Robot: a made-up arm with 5 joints.
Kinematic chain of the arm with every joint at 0, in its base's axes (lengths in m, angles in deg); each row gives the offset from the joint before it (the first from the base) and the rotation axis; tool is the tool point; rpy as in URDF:
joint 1: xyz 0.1 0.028 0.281 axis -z
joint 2: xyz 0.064 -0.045 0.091 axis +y
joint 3: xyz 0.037 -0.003 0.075 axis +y
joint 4: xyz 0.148 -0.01 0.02 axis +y
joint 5: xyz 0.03 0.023 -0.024 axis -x
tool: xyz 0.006 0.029 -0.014 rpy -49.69 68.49 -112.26
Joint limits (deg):
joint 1: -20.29..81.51
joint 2: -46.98..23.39
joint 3: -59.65..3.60
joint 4: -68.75..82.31
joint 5: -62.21..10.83
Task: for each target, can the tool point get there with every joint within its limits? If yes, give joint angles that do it. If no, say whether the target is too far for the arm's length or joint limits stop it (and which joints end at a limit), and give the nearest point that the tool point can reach.
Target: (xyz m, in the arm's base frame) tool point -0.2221 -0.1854 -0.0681
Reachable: no: too far | nearest point 0.1287 -0.2263 0.3221 | short by 0.526 m
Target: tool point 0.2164 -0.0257 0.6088
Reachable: yes | joints 22.46 -26.66 -50.33 26.76 -3.52
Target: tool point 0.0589 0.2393 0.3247
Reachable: no: joint limits stop it (at a limit: joint 1, joint 2, joint 3, joint 4) | nearest point 0.3060 0.0946 0.3570 | short by 0.288 m
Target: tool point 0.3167 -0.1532 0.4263
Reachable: yes | joints 39.07 7.84 -6.45 29.86 -42.39
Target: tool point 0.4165 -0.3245 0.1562
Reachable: no: too far | nearest point 0.3052 -0.2005 0.3356 | short by 0.245 m
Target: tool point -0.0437 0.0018 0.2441
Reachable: no: joint limits stop it (at a limit: joint 1, joint 2, joint 3, joint 5) | nearest point 0.1232 -0.1894 0.3515 | short by 0.276 m
